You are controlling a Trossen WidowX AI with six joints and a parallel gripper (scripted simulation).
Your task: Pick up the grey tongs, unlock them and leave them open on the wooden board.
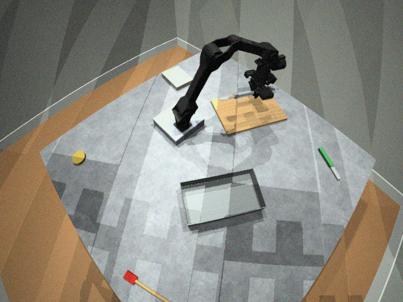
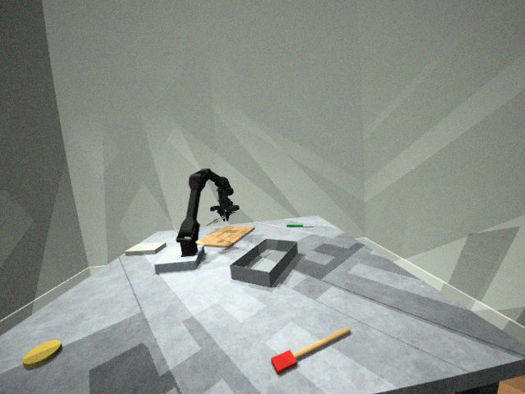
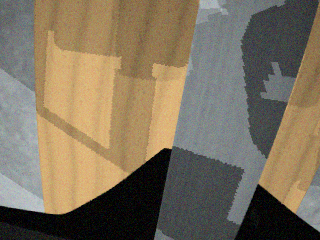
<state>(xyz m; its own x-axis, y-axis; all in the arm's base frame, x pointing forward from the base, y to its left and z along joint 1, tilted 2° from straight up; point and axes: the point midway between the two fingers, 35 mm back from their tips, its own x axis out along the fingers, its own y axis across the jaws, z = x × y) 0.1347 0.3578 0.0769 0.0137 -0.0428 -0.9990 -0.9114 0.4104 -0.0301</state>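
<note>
The wooden board is 9 cm below my gripper tip. From my gripper tip the other things lie so: yellow disc: 37 cm behind, 84 cm to the right, 9 cm below; cream block: 46 cm behind, 13 cm to the right, 9 cm below; grey roasting tin: 23 cm ahead, 46 cm to the right, 7 cm below.
</note>
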